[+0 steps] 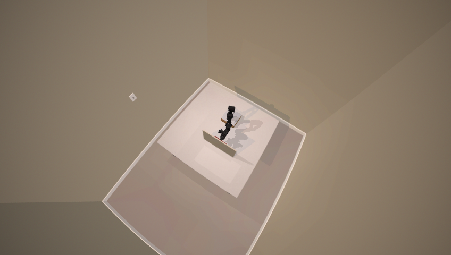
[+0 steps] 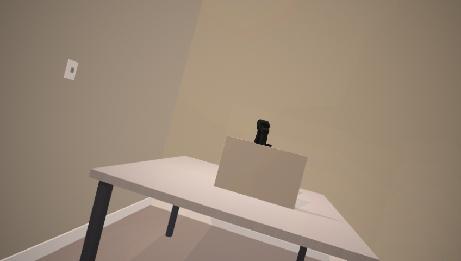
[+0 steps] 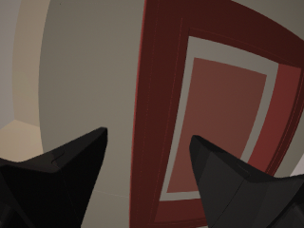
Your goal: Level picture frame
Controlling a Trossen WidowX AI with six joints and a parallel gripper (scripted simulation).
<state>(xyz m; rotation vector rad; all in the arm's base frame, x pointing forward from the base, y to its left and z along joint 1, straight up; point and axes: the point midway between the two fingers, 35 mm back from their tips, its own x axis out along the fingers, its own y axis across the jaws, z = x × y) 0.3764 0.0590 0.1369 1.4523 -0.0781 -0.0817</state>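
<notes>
My gripper tip is 10 mm short of the picture frame and 50 mm above it. From my gripper tip the other things lie so: wall panel (20 mm ahead, 60 mm below).
</notes>
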